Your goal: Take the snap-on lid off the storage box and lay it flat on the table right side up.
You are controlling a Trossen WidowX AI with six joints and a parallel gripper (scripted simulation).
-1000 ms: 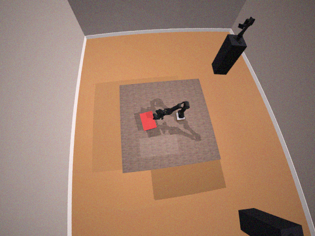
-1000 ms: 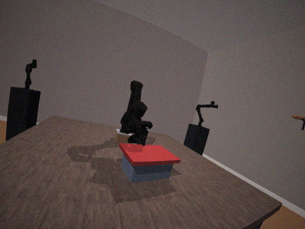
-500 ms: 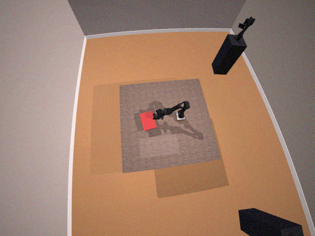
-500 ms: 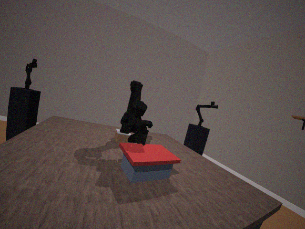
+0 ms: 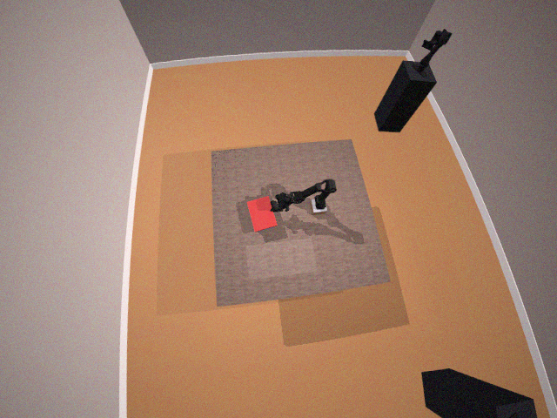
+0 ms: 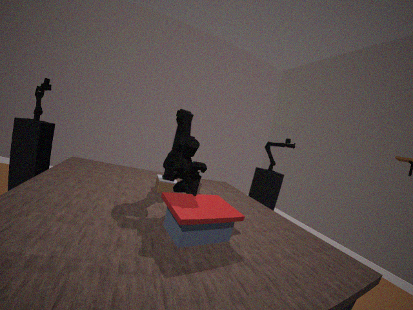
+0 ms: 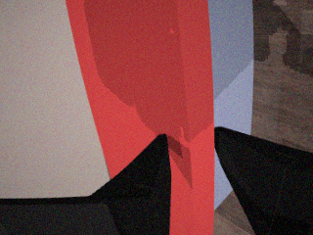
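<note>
Now: gripper tip 7 cm short of the lid and 2 cm to the right of it. The rest, counted from my gripper tip: blue-grey storage box 7 cm ahead, 6 cm below, 2 cm to the left.
</note>
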